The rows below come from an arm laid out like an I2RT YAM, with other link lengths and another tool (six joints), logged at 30 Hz.
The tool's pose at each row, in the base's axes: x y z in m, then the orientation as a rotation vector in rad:
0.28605, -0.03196, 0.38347, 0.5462, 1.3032, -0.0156
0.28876, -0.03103, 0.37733, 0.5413, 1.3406, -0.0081
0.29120, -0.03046, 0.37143, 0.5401, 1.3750, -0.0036
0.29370, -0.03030, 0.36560, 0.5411, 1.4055, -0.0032
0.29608, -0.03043, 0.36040, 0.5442, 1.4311, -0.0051
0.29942, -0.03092, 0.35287, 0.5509, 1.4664, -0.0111
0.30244, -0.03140, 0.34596, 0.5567, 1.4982, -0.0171
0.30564, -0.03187, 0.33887, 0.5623, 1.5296, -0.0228
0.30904, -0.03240, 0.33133, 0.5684, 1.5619, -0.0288
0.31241, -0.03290, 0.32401, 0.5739, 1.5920, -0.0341
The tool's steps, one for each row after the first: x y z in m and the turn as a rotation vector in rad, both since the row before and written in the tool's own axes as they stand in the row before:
0.00665, -0.00063, 0.00113, -0.0039, 0.0369, -0.0062
0.00621, -0.00091, 0.00129, 0.0003, 0.0338, -0.0054
0.00599, -0.00119, 0.00171, 0.0039, 0.0294, -0.0060
0.00525, -0.00122, 0.00193, 0.0062, 0.0244, -0.0052
0.00742, -0.00201, 0.00299, 0.0122, 0.0332, -0.0079
0.00672, -0.00179, 0.00296, 0.0112, 0.0298, -0.0075
0.00683, -0.00170, 0.00335, 0.0108, 0.0294, -0.0073
0.00716, -0.00174, 0.00380, 0.0114, 0.0303, -0.0073
0.00685, -0.00156, 0.00398, 0.0104, 0.0283, -0.0067

